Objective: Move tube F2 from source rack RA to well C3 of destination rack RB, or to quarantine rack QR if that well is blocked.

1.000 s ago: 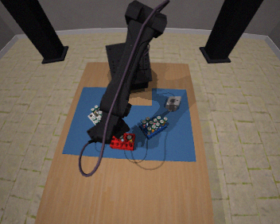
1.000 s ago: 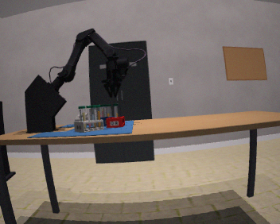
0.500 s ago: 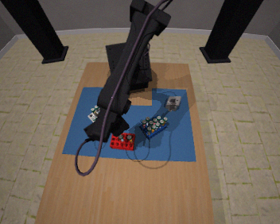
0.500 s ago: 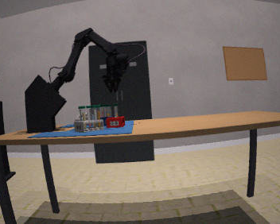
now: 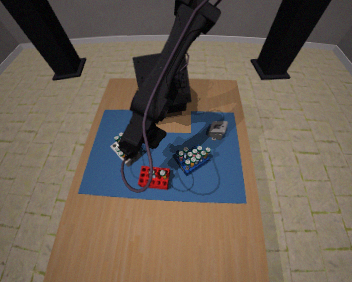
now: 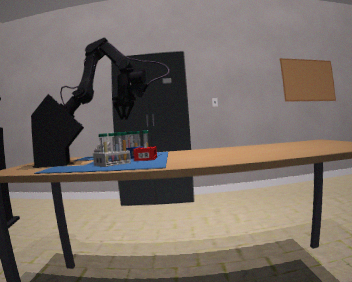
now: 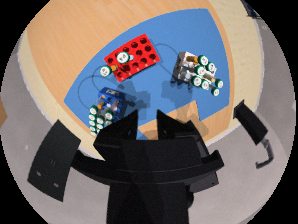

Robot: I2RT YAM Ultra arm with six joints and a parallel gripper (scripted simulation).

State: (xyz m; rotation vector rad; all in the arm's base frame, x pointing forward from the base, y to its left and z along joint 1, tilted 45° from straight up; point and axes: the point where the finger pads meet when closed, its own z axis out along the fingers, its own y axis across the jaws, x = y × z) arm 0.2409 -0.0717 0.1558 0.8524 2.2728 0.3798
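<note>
Now: hand 190 mm to the right of the white-capped tube, 120 mm above it and 10 mm short of it. From my hand the other things lie so: white rack RB 160 mm to the right, 160 mm below, 70 mm behind; blue rack RA 160 mm to the left, 160 mm below, 20 mm ahead; red rack QR 160 mm below, 80 mm ahead, 20 mm to the right.
</note>
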